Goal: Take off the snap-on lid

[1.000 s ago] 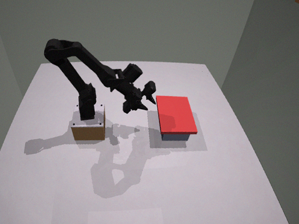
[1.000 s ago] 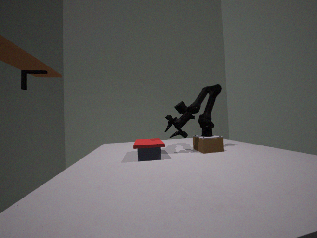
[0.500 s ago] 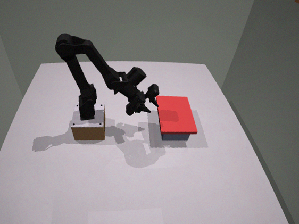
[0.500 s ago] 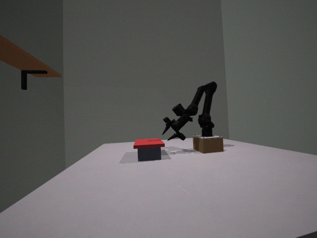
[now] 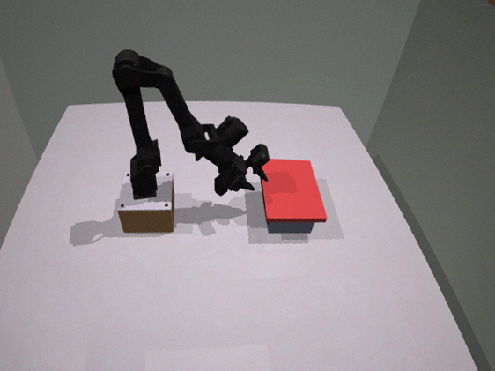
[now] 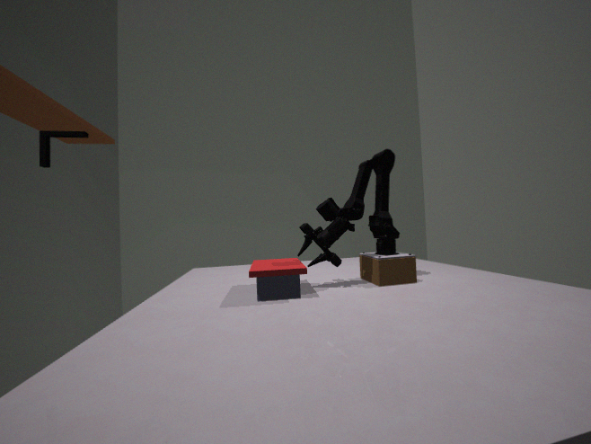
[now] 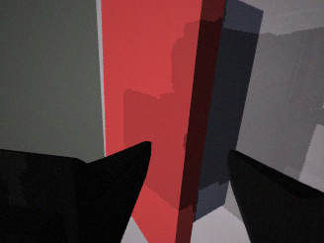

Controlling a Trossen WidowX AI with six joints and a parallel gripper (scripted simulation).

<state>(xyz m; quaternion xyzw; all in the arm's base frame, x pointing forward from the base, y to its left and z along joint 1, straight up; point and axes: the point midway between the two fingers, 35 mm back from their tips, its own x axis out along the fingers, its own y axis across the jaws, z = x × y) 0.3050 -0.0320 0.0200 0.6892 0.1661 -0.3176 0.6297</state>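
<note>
Right now my gripper tip is 90 mm short of the red lid, 20 mm to the left of it and 10 mm above it. From my gripper tip the other things lie so: blue storage box (90 mm ahead, 50 mm below, 20 mm to the right).
</note>
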